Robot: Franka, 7 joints.
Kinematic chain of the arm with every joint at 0, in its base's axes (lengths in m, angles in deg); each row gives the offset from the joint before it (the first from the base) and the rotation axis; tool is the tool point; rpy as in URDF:
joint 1: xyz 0 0 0.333 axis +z
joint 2: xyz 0 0 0 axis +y
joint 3: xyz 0 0 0.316 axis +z
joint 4: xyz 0.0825 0 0 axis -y
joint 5: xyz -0.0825 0 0.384 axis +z
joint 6: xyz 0 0 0 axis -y
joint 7: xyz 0.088 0 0 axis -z
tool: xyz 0 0 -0.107 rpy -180 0 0
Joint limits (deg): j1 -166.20..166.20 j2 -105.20..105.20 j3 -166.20..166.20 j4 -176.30..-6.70 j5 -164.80..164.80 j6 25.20..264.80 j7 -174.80..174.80
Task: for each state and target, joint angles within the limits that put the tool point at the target. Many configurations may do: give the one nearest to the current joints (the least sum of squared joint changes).
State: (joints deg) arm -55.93 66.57 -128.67 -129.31 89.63 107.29 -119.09
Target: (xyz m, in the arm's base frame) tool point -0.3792 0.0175 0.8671
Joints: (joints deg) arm -71.96 47.38 -149.10 -105.44 93.54 116.57 -119.09
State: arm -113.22 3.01 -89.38 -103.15 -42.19 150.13 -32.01
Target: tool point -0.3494 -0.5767 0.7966
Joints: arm -81.73 29.11 -65.06 -62.14 -40.36 158.10 -32.01
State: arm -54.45 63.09 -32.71 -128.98 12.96 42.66 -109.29
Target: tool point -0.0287 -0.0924 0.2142
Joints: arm -52.66 55.82 -37.02 -160.44 6.64 32.01 -109.29
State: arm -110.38 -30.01 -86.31 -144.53 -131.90 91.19 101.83
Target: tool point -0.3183 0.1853 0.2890
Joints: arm -126.42 -33.54 -71.97 -164.55 -126.07 71.14 101.83
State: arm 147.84 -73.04 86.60 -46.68 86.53 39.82 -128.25
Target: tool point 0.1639 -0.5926 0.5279
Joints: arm 140.67 -62.43 79.11 -59.19 79.07 28.02 -128.25
